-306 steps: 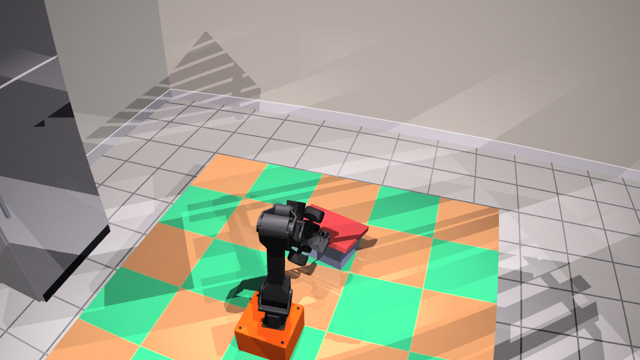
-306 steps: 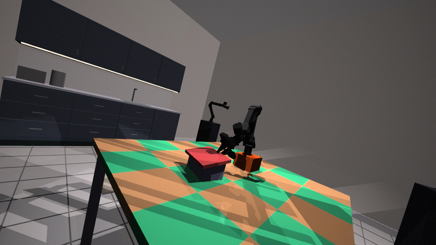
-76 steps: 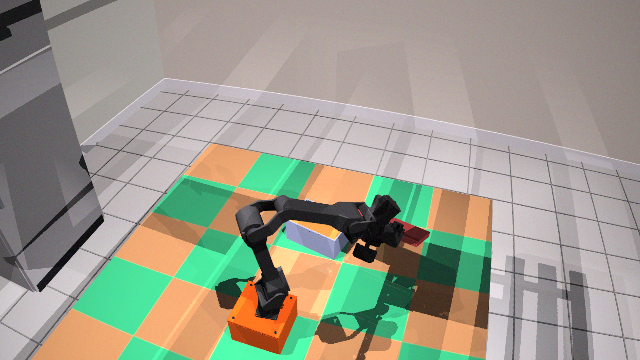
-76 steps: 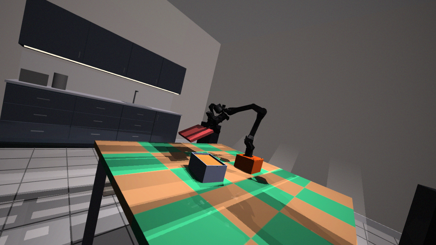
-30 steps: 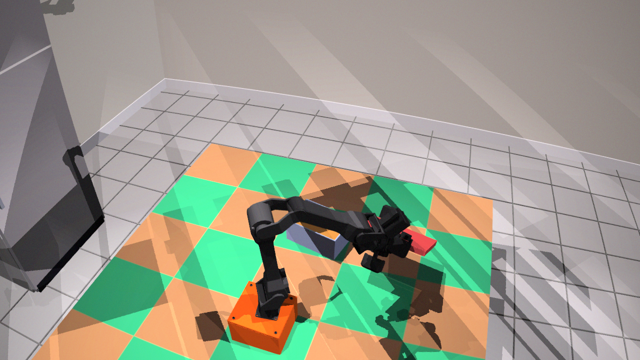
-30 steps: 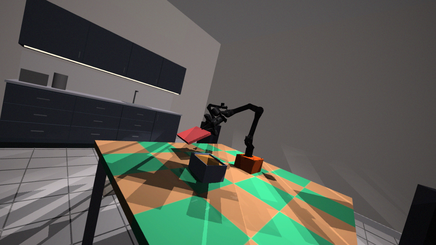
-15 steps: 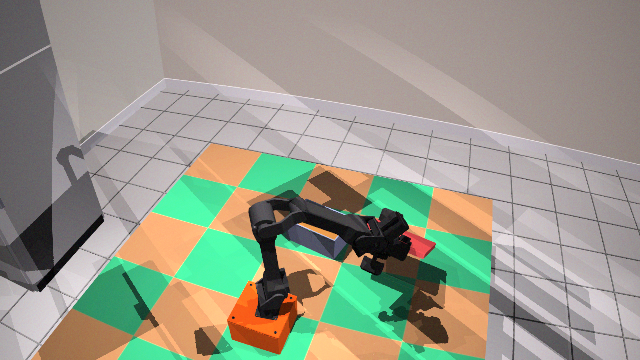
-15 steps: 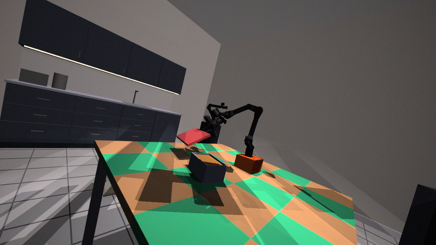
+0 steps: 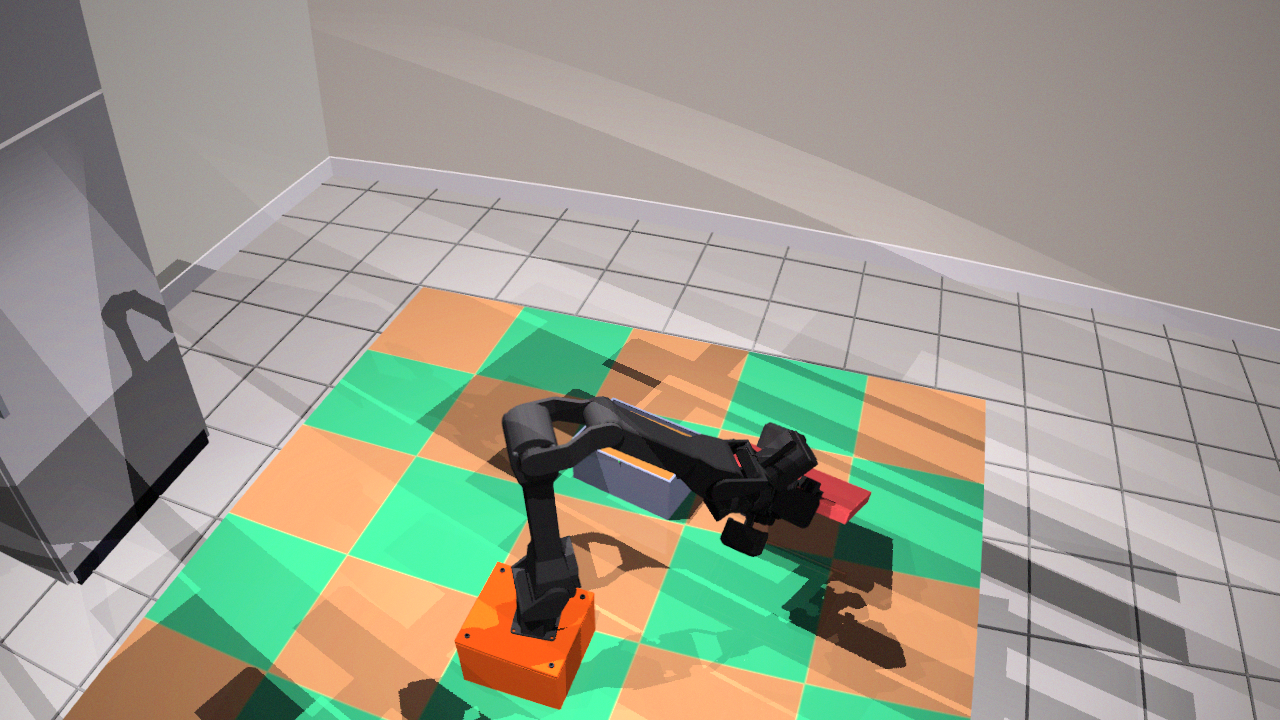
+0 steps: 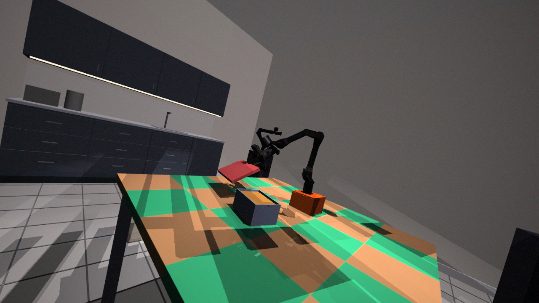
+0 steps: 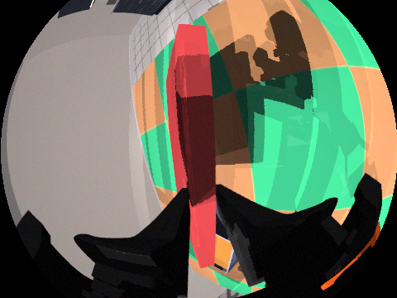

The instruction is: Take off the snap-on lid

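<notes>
Right now my gripper tip is 7 cm short of the red lid, 4 cm above it and 3 cm to the left of it. The rest, counted from my gripper tip: storage box 23 cm to the left, 18 cm ahead, 14 cm below.
</notes>
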